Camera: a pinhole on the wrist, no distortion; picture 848 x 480 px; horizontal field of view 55.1 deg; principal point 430.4 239.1 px. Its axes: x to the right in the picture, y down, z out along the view. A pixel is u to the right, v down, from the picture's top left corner.
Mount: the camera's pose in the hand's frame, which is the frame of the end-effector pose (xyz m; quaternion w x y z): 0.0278 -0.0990 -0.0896 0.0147 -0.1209 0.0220 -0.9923
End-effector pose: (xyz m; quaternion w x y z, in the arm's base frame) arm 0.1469 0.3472 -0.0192 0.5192 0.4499 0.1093 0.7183
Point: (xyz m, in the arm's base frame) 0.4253 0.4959 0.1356
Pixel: 266 320
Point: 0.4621 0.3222 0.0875
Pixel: 653 257
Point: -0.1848 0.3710 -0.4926
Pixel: behind the camera
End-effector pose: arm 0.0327 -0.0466 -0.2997 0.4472 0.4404 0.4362 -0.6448
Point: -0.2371 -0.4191 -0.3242
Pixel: 428 326
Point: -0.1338 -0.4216 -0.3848
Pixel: 349 149
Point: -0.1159 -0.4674 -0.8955
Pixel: outside the picture
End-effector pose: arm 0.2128 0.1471 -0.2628 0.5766 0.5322 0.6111 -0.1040
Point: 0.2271 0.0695 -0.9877
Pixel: outside the picture
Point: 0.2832 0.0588 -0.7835
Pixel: outside the picture
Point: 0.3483 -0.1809 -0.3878
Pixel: 767 180
